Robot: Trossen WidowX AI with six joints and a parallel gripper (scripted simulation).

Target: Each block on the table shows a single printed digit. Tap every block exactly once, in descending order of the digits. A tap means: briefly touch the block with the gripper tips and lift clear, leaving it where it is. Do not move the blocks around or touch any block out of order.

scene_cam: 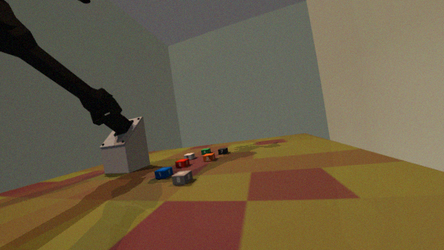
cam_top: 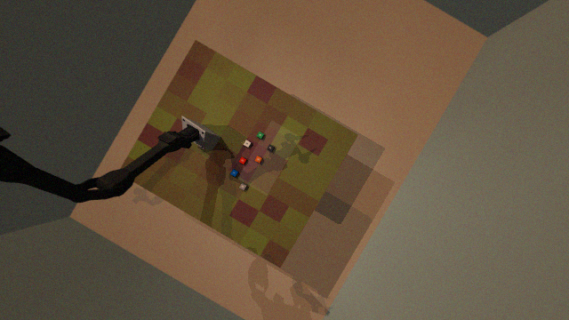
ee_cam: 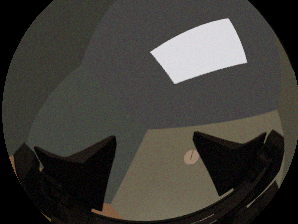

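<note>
Now: the orange block 81 cm below my gripper tip, 36 cm ahead of it and 5 cm to the left of it. Also, from my gripper tip: blue block (81 cm below, 28 cm ahead, 8 cm to the right); then red block (81 cm below, 29 cm ahead); then white block (81 cm below, 26 cm ahead, 10 cm to the left).
</note>
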